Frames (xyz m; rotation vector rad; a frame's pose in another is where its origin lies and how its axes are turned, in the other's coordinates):
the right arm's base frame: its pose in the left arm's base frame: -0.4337 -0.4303 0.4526 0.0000 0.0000 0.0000
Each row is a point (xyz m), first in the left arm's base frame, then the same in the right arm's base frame.
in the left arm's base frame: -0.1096 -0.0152 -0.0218
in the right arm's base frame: 0.3241 0.4151 -0.4744
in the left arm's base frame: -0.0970 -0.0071 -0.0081
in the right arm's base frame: 0.3367 0.4232 -0.4607
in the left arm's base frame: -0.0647 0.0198 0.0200
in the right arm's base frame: 0.3690 0.4501 -0.4326
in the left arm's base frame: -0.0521 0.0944 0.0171
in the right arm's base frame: 0.3816 0.5247 -0.4355
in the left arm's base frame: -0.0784 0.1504 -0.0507
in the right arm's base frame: 0.3553 0.5807 -0.5033
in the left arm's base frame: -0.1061 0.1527 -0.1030
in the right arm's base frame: 0.3276 0.5830 -0.5556
